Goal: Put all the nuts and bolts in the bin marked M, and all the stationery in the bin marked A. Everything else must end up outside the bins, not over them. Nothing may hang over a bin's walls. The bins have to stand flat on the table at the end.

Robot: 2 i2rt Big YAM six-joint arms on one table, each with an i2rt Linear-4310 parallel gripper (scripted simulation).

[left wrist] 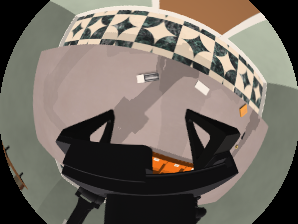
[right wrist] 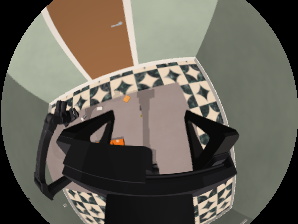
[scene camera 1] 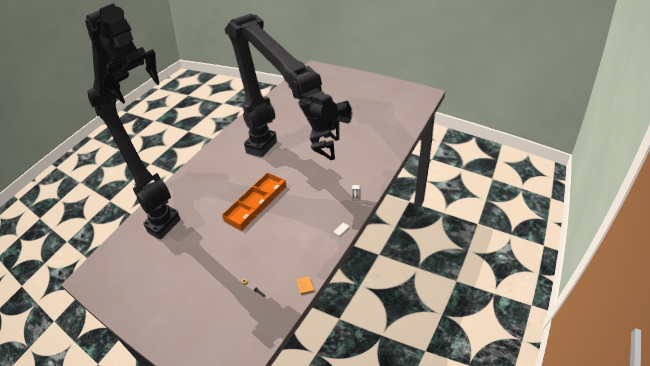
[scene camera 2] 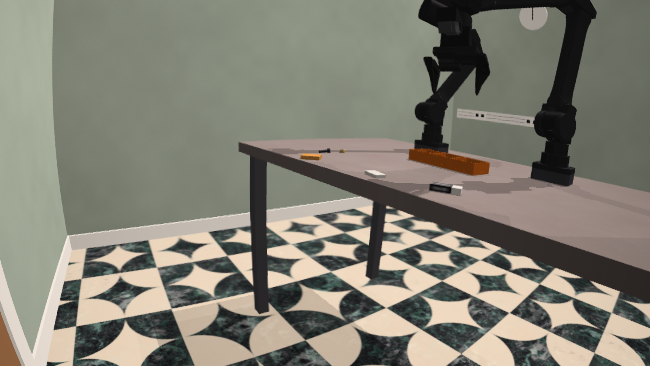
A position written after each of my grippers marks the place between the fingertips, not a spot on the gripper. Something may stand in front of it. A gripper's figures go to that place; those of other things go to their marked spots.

Labels:
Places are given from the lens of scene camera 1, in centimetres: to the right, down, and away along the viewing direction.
my right gripper (scene camera 1: 141, 93): -42, -21, 88
orange double bin (scene camera 1: 262, 193): -22, 4, 150

